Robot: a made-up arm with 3 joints. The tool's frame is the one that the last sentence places.
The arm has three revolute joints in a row. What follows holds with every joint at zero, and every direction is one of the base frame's. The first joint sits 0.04 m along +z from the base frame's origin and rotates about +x. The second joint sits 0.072 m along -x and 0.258 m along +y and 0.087 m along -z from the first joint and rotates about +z. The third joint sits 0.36 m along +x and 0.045 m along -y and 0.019 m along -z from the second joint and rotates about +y. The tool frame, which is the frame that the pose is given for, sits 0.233 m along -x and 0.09 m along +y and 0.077 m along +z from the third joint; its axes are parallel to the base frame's.
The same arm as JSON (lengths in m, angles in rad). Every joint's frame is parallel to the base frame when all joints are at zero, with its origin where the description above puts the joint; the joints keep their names.
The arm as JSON. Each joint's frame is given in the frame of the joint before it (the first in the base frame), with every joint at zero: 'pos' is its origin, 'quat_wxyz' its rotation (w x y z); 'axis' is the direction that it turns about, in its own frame. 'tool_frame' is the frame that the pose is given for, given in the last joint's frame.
{
  "length_unit": "m",
  "angle_unit": "rad",
  "joints": [
    {
      "joint": "joint 1",
      "pos": [
        0.0,
        0.0,
        0.04
      ],
      "quat_wxyz": [
        1.0,
        0.0,
        0.0,
        0.0
      ],
      "axis": [
        1.0,
        0.0,
        0.0
      ]
    },
    {
      "joint": "joint 2",
      "pos": [
        -0.072,
        0.258,
        -0.087
      ],
      "quat_wxyz": [
        1.0,
        0.0,
        0.0,
        0.0
      ],
      "axis": [
        0.0,
        0.0,
        1.0
      ]
    },
    {
      "joint": "joint 3",
      "pos": [
        0.36,
        -0.045,
        -0.019
      ],
      "quat_wxyz": [
        1.0,
        0.0,
        0.0,
        0.0
      ],
      "axis": [
        0.0,
        1.0,
        0.0
      ]
    }
  ],
  "tool_frame": {
    "pos": [
      -0.233,
      0.09,
      0.077
    ],
    "quat_wxyz": [
      1.0,
      0.0,
      0.0,
      0.0
    ]
  }
}

